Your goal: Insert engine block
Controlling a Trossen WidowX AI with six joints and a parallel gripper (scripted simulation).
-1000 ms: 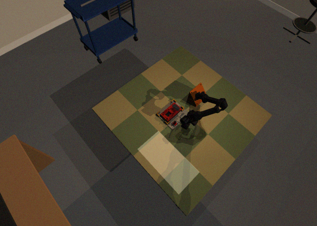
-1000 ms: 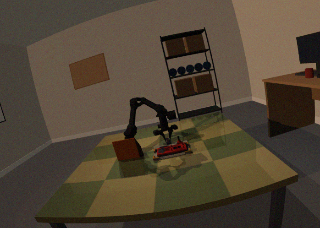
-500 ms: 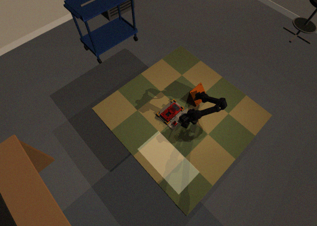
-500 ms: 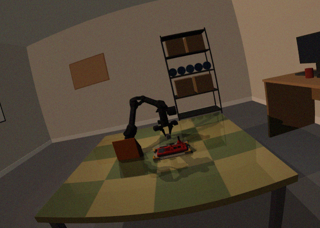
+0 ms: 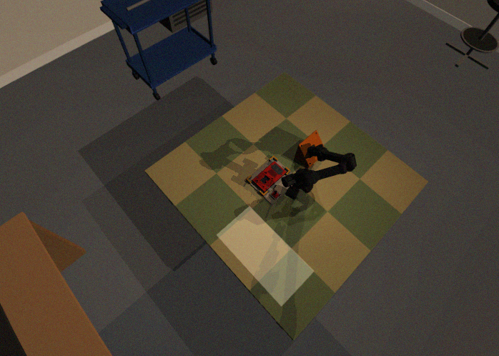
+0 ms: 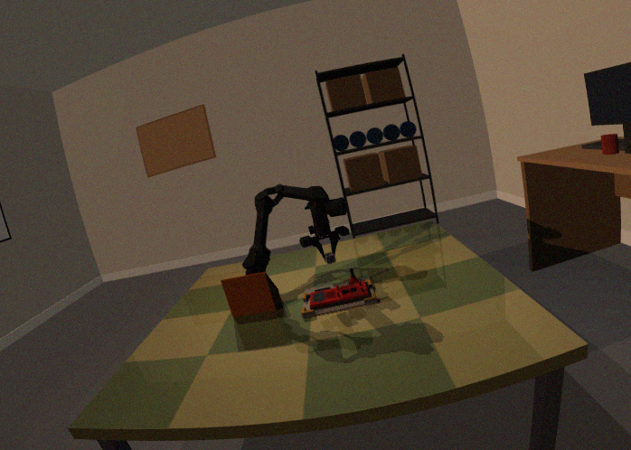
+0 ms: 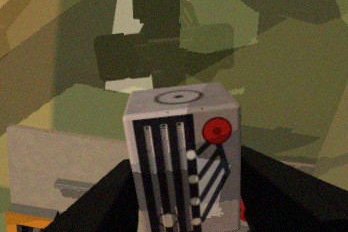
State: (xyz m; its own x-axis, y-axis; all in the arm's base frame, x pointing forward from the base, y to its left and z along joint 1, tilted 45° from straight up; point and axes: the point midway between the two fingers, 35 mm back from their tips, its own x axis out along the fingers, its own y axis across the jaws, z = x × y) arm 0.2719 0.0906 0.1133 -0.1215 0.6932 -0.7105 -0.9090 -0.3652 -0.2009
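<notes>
Now: gripper tip 17 cm to the left of the pale base plate, 9 cm above it and 4 cm short of it. The rest, counted from my gripper tip: grey engine block 1 cm below.
</notes>
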